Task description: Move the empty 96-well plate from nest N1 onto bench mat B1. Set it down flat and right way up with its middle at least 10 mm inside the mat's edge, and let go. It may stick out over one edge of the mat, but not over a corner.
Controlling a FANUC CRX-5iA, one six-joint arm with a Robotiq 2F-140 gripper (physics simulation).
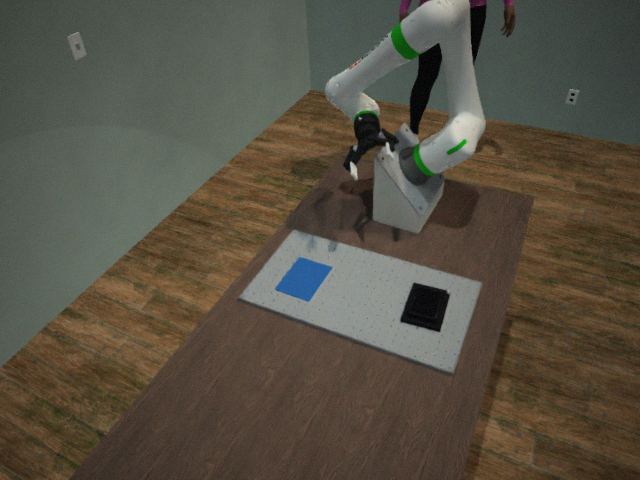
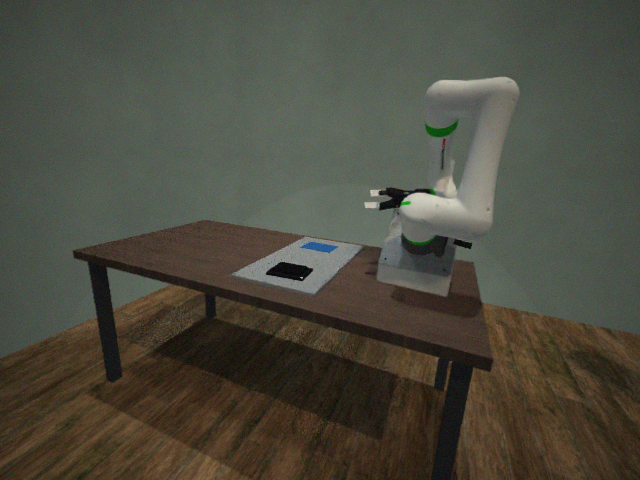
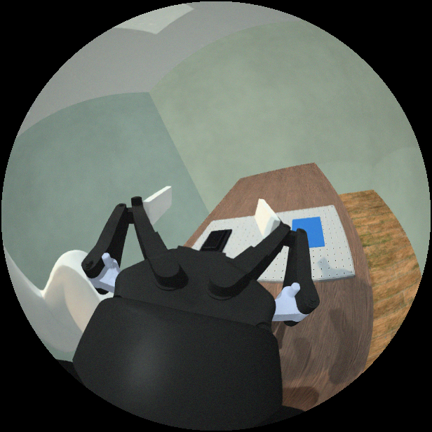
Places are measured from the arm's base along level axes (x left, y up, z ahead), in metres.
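Where they show: gripper, between the fingertips: [image 1: 372, 167] [image 2: 367, 199]; arm's base, origin of its link: [image 1: 412, 166] [image 2: 420, 239].
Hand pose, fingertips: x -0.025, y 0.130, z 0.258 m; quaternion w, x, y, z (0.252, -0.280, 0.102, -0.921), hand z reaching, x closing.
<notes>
Things, the pixels of their top centre, and the offset from my fingertips. "spot": a spot on its surface instead. Level surfaces: height alone.
- black 96-well plate, centre of its top: [image 1: 426, 301] [image 2: 289, 267] dx +0.310, dy -0.276, dz +0.191 m
- dark nest N1, a spot on its surface: [image 1: 420, 325] spot: dx +0.329, dy -0.295, dz +0.270 m
- blue bench mat B1, height of its surface: dy -0.300 m
- pale perforated board, height of its surface: dy -0.302 m
- brown table, height of its surface: dy -0.315 m
The black 96-well plate [image 1: 427, 301] [image 2: 290, 268] [image 3: 215, 240] sits on the dark nest N1 [image 1: 420, 325], which is hard to tell from it in colour. The wells are too small to make out. The blue bench mat B1 [image 1: 303, 279] [image 2: 319, 247] [image 3: 311, 232] lies flat and bare near the other end of the board. My gripper [image 1: 371, 160] [image 2: 372, 198] [image 3: 213, 201] is open and empty. It is held high beside the robot's base, well away from the plate and the mat, with its fingers pointing roughly level.
A pale perforated board [image 1: 356, 304] [image 2: 333, 262] [image 3: 340, 255] carries the nest and the mat. It lies on the brown table [image 1: 289, 392] [image 2: 180, 248]. The arm's white base [image 1: 395, 201] [image 2: 413, 276] stands behind the board. A person [image 1: 426, 77] stands behind the arm.
</notes>
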